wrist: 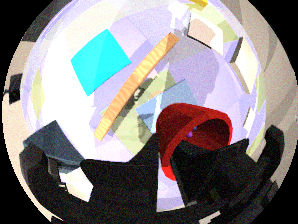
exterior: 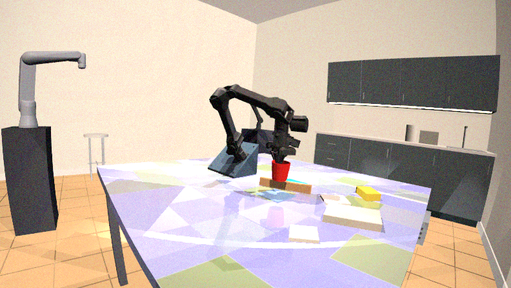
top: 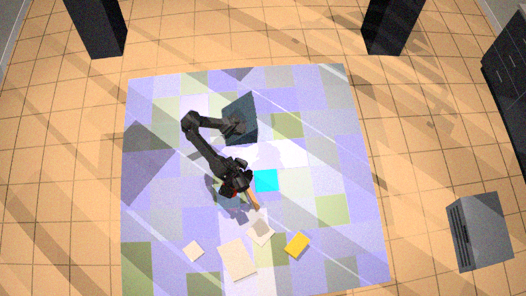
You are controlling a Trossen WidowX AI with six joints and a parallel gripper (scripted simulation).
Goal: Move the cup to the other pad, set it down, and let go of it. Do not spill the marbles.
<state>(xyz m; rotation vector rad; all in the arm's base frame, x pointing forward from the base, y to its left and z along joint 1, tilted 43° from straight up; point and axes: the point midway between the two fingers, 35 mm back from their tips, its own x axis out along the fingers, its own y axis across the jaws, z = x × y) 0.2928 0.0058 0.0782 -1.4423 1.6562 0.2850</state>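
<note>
Right now my gripper tip is 50 mm past the cyan pad, 160 mm to the right of it and 100 mm above it. Also, from my gripper tip: wooden stick (10 mm behind, 60 mm to the left, 90 mm below); then cup (30 mm ahead, 20 mm to the right).
</note>
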